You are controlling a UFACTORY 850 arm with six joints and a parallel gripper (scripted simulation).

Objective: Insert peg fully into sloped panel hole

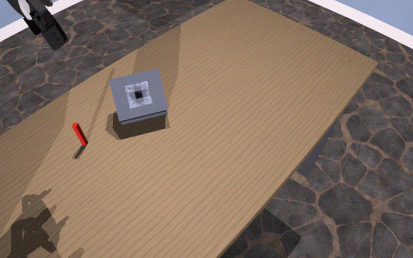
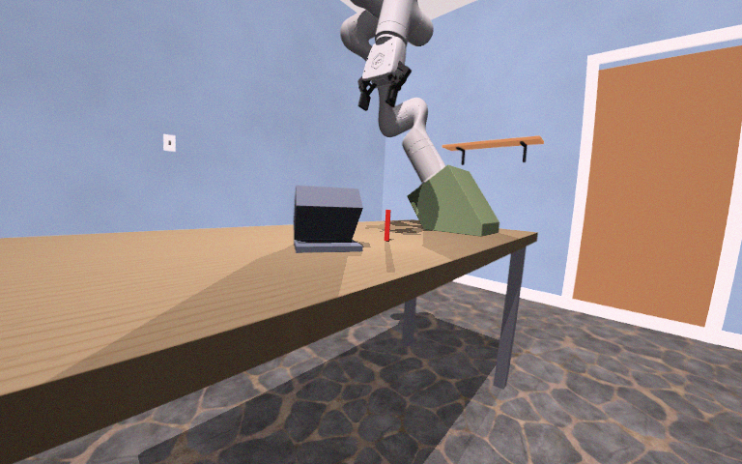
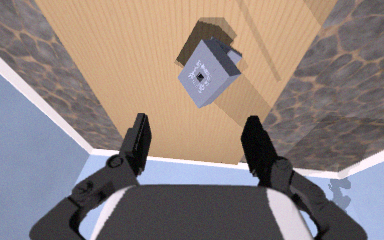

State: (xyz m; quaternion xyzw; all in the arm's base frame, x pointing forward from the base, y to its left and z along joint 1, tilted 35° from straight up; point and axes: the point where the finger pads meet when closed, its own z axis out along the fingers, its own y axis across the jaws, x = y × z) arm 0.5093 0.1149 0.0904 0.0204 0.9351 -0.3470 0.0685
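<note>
Right now my hand is 2 cm past the red peg, 4 cm to the right of it and 31 cm above it. Round my hand: thin grey plate (17 cm ahead, 1 cm to the left, 34 cm below).
</note>
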